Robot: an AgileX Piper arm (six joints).
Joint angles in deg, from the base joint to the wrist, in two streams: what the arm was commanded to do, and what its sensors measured. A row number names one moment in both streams.
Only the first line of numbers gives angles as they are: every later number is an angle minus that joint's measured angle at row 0.
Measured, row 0: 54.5 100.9 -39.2 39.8 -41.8 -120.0
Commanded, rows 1 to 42: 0.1 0.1 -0.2 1.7 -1.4 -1.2; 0.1 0.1 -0.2 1.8 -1.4 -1.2; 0.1 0.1 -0.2 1.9 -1.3 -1.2; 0.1 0.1 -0.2 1.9 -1.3 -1.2; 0.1 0.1 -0.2 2.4 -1.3 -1.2; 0.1 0.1 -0.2 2.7 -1.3 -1.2; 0.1 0.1 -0.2 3.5 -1.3 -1.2; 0.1 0.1 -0.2 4.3 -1.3 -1.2; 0.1 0.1 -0.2 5.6 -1.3 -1.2; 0.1 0.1 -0.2 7.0 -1.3 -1.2; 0.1 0.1 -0.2 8.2 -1.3 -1.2; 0.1 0.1 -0.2 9.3 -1.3 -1.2; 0.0 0.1 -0.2 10.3 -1.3 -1.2; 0.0 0.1 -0.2 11.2 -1.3 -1.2; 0.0 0.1 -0.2 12.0 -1.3 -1.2; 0.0 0.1 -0.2 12.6 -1.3 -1.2; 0.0 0.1 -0.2 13.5 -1.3 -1.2; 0.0 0.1 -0.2 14.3 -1.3 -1.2; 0.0 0.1 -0.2 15.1 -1.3 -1.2; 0.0 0.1 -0.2 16.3 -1.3 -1.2; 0.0 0.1 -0.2 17.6 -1.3 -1.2; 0.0 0.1 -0.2 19.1 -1.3 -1.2; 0.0 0.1 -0.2 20.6 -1.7 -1.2; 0.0 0.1 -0.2 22.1 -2.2 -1.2; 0.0 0.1 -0.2 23.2 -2.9 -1.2; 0.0 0.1 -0.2 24.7 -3.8 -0.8; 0.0 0.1 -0.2 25.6 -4.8 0.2; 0.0 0.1 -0.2 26.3 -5.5 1.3; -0.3 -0.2 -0.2 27.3 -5.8 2.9; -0.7 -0.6 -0.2 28.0 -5.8 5.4; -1.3 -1.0 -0.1 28.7 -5.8 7.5; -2.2 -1.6 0.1 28.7 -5.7 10.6; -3.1 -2.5 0.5 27.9 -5.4 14.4; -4.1 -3.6 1.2 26.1 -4.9 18.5; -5.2 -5.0 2.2 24.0 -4.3 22.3; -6.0 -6.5 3.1 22.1 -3.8 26.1; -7.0 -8.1 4.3 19.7 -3.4 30.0; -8.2 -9.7 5.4 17.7 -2.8 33.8; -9.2 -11.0 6.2 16.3 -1.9 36.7; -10.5 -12.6 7.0 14.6 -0.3 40.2; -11.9 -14.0 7.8 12.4 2.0 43.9; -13.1 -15.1 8.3 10.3 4.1 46.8
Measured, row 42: -9.1 -10.1 6.0 18.2 -1.4 34.1
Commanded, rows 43 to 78: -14.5 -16.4 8.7 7.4 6.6 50.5; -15.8 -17.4 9.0 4.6 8.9 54.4; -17.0 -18.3 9.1 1.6 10.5 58.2; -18.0 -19.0 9.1 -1.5 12.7 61.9; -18.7 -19.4 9.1 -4.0 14.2 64.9; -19.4 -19.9 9.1 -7.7 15.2 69.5; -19.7 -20.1 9.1 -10.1 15.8 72.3; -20.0 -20.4 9.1 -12.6 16.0 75.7; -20.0 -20.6 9.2 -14.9 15.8 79.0; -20.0 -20.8 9.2 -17.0 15.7 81.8; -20.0 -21.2 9.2 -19.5 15.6 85.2; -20.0 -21.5 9.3 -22.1 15.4 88.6; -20.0 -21.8 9.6 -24.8 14.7 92.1; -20.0 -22.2 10.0 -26.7 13.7 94.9; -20.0 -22.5 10.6 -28.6 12.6 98.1; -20.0 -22.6 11.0 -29.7 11.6 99.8; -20.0 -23.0 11.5 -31.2 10.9 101.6; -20.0 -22.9 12.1 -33.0 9.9 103.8; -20.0 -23.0 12.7 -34.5 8.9 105.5; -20.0 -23.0 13.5 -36.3 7.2 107.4; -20.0 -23.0 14.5 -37.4 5.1 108.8; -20.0 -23.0 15.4 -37.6 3.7 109.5; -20.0 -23.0 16.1 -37.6 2.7 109.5; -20.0 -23.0 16.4 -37.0 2.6 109.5; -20.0 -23.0 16.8 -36.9 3.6 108.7; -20.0 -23.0 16.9 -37.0 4.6 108.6; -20.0 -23.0 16.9 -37.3 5.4 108.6; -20.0 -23.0 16.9 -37.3 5.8 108.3; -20.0 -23.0 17.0 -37.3 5.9 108.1; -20.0 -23.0 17.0 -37.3 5.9 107.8; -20.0 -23.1 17.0 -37.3 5.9 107.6; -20.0 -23.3 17.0 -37.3 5.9 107.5; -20.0 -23.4 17.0 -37.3 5.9 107.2; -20.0 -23.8 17.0 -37.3 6.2 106.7; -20.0 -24.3 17.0 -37.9 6.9 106.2; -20.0 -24.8 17.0 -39.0 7.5 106.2
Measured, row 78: -19.7 -23.1 16.7 -36.7 7.2 107.3
